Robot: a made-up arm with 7 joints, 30 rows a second.
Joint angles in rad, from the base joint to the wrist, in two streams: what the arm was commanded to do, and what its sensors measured. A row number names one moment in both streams.
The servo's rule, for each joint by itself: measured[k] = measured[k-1] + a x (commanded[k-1-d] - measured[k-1]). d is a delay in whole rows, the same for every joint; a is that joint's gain. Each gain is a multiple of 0.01, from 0.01 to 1. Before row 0 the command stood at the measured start. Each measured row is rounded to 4 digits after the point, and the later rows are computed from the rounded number. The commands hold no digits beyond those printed.
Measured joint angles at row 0: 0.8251 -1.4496 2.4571 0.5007 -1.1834 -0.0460 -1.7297
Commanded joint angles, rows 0 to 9: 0.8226 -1.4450 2.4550 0.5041 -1.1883 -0.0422 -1.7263; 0.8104 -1.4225 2.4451 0.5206 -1.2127 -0.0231 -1.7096; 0.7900 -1.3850 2.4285 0.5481 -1.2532 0.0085 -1.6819; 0.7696 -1.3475 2.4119 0.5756 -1.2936 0.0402 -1.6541; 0.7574 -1.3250 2.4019 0.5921 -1.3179 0.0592 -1.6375; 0.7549 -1.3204 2.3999 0.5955 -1.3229 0.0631 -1.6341; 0.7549 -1.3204 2.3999 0.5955 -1.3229 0.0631 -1.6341; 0.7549 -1.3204 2.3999 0.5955 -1.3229 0.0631 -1.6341; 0.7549 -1.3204 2.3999 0.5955 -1.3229 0.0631 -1.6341; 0.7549 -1.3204 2.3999 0.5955 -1.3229 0.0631 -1.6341
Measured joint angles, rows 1 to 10: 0.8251 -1.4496 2.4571 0.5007 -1.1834 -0.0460 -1.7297; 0.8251 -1.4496 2.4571 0.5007 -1.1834 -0.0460 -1.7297; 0.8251 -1.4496 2.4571 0.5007 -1.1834 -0.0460 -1.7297; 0.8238 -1.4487 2.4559 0.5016 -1.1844 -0.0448 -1.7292; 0.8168 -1.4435 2.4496 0.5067 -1.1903 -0.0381 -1.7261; 0.8029 -1.4318 2.4374 0.5179 -1.2035 -0.0237 -1.7190; 0.7856 -1.4149 2.4226 0.5335 -1.2224 -0.0039 -1.7086; 0.7709 -1.3969 2.4106 0.5493 -1.2425 0.0157 -1.6972; 0.7626 -1.3816 2.4044 0.5618 -1.2594 0.0304 -1.6871; 0.7586 -1.3694 2.4018 0.5709 -1.2727 0.0405 -1.6786
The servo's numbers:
d 3
a 0.52 0.20 0.58 0.27 0.21 0.31 0.16

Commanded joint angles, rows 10 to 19: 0.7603 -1.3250 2.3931 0.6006 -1.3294 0.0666 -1.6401; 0.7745 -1.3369 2.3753 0.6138 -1.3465 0.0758 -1.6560; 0.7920 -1.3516 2.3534 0.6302 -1.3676 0.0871 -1.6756; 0.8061 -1.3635 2.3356 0.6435 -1.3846 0.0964 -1.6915; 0.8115 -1.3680 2.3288 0.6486 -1.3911 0.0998 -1.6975; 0.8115 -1.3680 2.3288 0.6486 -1.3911 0.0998 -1.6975; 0.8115 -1.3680 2.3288 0.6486 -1.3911 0.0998 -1.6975; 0.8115 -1.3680 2.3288 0.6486 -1.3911 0.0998 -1.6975; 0.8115 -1.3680 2.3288 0.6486 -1.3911 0.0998 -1.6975; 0.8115 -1.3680 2.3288 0.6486 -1.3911 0.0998 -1.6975
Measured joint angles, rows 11 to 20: 0.7567 -1.3596 2.4007 0.5775 -1.2832 0.0475 -1.6715; 0.7558 -1.3518 2.4002 0.5824 -1.2915 0.0523 -1.6655; 0.7553 -1.3455 2.4000 0.5859 -1.2981 0.0556 -1.6605; 0.7579 -1.3414 2.3960 0.5899 -1.3047 0.0590 -1.6572; 0.7665 -1.3405 2.3840 0.5964 -1.3135 0.0642 -1.6570; 0.7798 -1.3427 2.3663 0.6055 -1.3249 0.0713 -1.6600; 0.7935 -1.3469 2.3485 0.6158 -1.3374 0.0791 -1.6650; 0.8029 -1.3511 2.3371 0.6247 -1.3487 0.0855 -1.6702; 0.8074 -1.3545 2.3323 0.6312 -1.3576 0.0899 -1.6746; 0.8095 -1.3572 2.3303 0.6359 -1.3646 0.0930 -1.6783
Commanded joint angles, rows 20 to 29: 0.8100 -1.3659 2.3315 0.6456 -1.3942 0.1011 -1.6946; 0.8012 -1.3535 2.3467 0.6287 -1.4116 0.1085 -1.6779; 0.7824 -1.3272 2.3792 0.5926 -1.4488 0.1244 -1.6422; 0.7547 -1.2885 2.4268 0.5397 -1.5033 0.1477 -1.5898; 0.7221 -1.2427 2.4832 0.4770 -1.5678 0.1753 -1.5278; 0.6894 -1.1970 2.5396 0.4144 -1.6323 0.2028 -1.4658; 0.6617 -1.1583 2.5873 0.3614 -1.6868 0.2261 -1.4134; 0.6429 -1.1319 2.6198 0.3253 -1.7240 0.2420 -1.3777; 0.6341 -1.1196 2.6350 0.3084 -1.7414 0.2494 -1.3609; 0.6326 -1.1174 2.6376 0.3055 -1.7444 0.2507 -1.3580
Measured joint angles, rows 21 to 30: 0.8105 -1.3594 2.3294 0.6393 -1.3702 0.0951 -1.6814; 0.8110 -1.3611 2.3291 0.6418 -1.3746 0.0966 -1.6840; 0.8113 -1.3625 2.3289 0.6436 -1.3781 0.0976 -1.6862; 0.8106 -1.3632 2.3304 0.6441 -1.3815 0.0987 -1.6875; 0.8057 -1.3613 2.3399 0.6399 -1.3878 0.1017 -1.6860; 0.7936 -1.3545 2.3627 0.6271 -1.4006 0.1087 -1.6790; 0.7734 -1.3413 2.3999 0.6035 -1.4222 0.1208 -1.6647; 0.7467 -1.3216 2.4482 0.5693 -1.4528 0.1377 -1.6428; 0.7169 -1.2967 2.5012 0.5275 -1.4905 0.1579 -1.6145; 0.6882 -1.2690 2.5511 0.4827 -1.5317 0.1790 -1.5823
